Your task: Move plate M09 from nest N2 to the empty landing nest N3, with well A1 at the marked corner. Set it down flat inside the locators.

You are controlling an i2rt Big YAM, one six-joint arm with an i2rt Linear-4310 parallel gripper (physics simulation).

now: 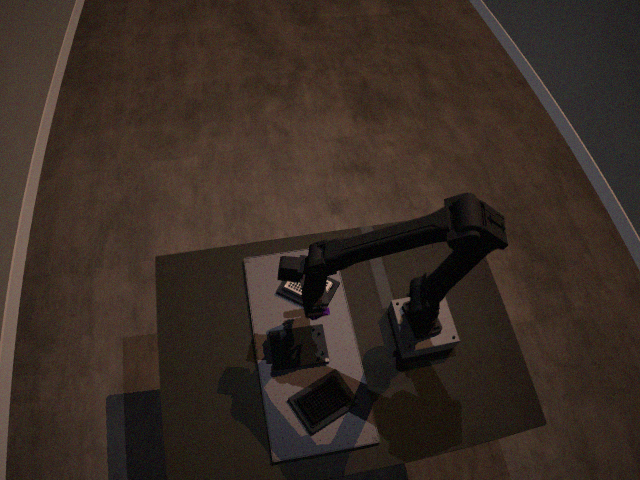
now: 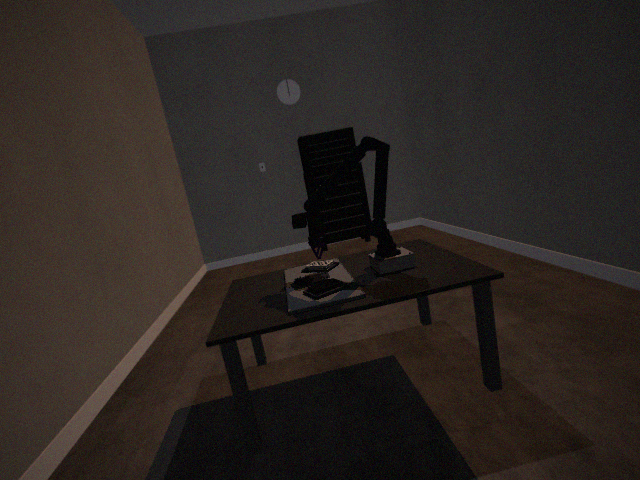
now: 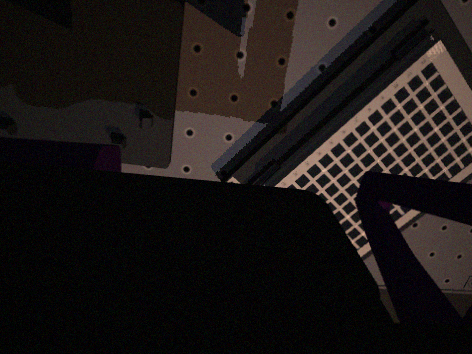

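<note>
A light well plate (image 1: pixel 295 287) (image 2: pixel 320 265) (image 3: pixel 400 121) with dark square wells lies in a dark nest frame (image 3: pixel 327 99) at the far end of the grey pegboard deck (image 1: pixel 263 310) (image 3: pixel 206 133). My gripper (image 1: pixel 317 311) (image 2: pixel 318 253) (image 3: pixel 245 175) is open and empty. It hangs just above the deck at the plate's near edge, with its purple-tipped fingers spread wide. One finger is over the plate's corner and the other over bare deck. A dark nest (image 1: pixel 299 347) sits in the middle of the deck. I cannot read any labels or the corner mark.
A dark ribbed plate (image 1: pixel 321 400) (image 2: pixel 324 288) lies turned at an angle at the near end of the deck. The arm's base block (image 1: pixel 424 335) (image 2: pixel 390 260) stands to the right on the dark table (image 1: pixel 207 310) (image 2: pixel 444 273). The scene is dim with heavy shadows.
</note>
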